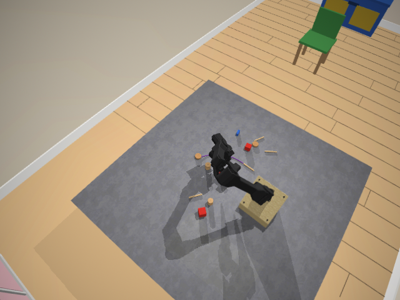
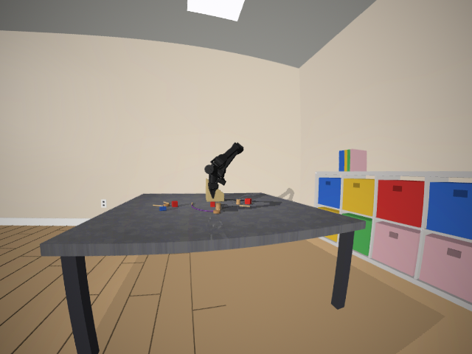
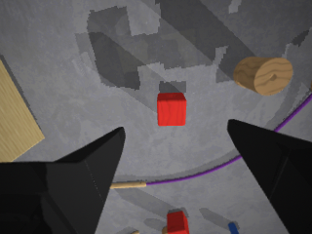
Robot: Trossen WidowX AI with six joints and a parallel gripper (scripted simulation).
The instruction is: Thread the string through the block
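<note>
My gripper tip is 40 mm above the red wooden block. From my gripper tip the other things lie so: round wooden button (180 mm ahead, 20 mm to the right, 50 mm below); then wooden cylinder (90 mm ahead, 10 mm to the left, 40 mm below); then stick on the string (100 mm behind, 120 mm to the right, 60 mm below).
</note>
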